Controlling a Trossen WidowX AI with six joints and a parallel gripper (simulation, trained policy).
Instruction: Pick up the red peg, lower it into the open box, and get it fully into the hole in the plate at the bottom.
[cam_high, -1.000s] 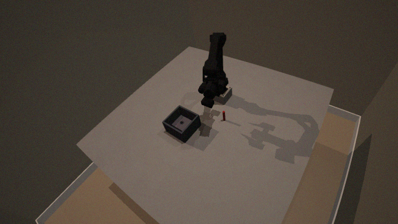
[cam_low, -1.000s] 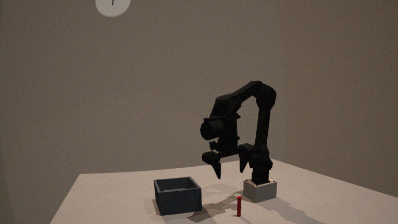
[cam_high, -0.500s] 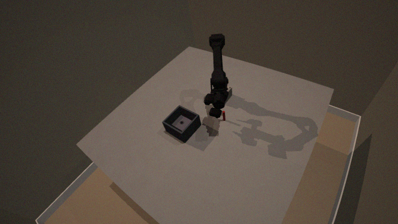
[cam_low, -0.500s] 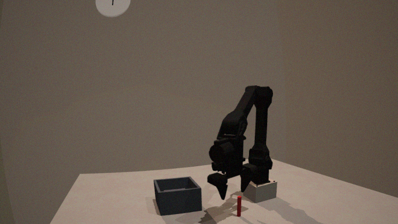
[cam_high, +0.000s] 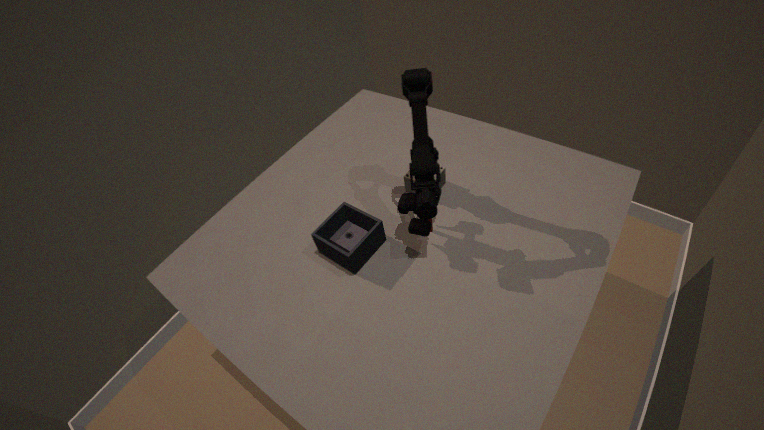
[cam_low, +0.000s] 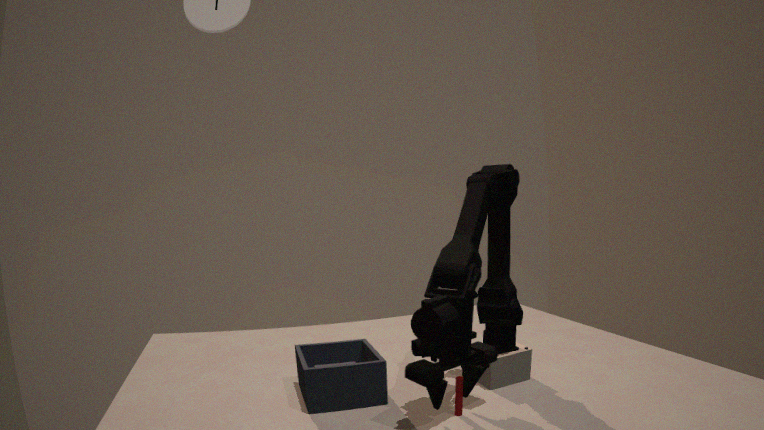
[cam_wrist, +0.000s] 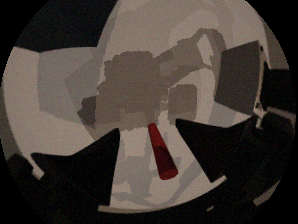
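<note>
The grey plate lies 190 mm ahead of my gripper tip, 160 mm to the right of it and 20 mm above it. Also, from my gripper tip: red peg 10 mm behind, 10 mm to the left, 20 mm above; then dark blue box 190 mm ahead, 160 mm to the right.
</note>
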